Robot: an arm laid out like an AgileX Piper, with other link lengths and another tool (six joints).
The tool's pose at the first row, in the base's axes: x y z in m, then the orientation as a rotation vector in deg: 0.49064, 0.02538, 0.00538, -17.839, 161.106, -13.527
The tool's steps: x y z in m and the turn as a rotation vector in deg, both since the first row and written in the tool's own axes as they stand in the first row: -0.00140, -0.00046, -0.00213, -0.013, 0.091, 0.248; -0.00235, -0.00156, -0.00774, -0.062, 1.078, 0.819; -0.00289, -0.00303, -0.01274, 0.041, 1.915, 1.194; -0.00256, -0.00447, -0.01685, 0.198, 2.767, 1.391; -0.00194, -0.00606, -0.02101, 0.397, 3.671, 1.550
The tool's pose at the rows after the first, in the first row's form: 0.49136, 0.02554, 0.00786, -17.488, 161.221, -13.474; 0.49070, 0.02543, 0.01362, -16.653, 162.251, -13.495; 0.48991, 0.02478, 0.01876, -16.061, 163.084, -13.741; 0.48859, 0.02384, 0.02281, -15.706, 163.905, -14.108; 0.48700, 0.02270, 0.02686, -15.389, 164.764, -14.557
